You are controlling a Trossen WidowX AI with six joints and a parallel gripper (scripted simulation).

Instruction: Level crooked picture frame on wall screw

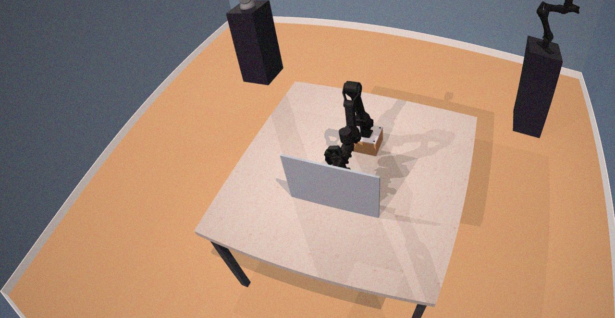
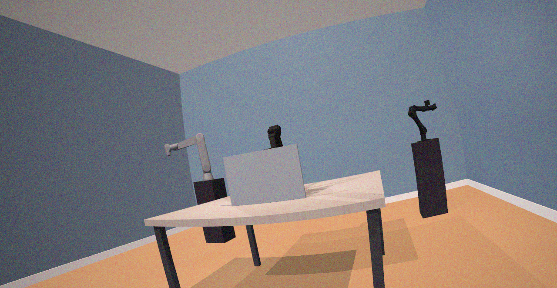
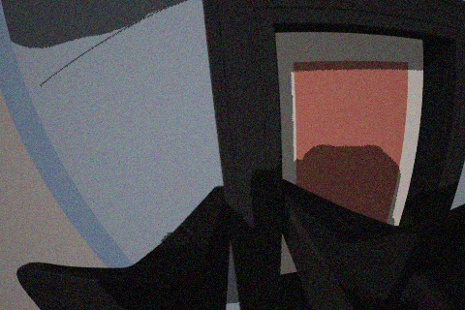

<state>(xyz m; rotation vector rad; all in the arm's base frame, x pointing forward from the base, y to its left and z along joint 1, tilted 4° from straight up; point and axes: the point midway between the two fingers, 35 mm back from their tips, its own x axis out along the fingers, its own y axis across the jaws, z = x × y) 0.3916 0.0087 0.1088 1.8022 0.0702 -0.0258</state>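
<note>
The picture frame is 50 mm below my gripper tip and 20 mm to the left of it. Round my gripper tip: grey wall panel: 60 mm below, 20 mm ahead, 10 mm to the right.
</note>
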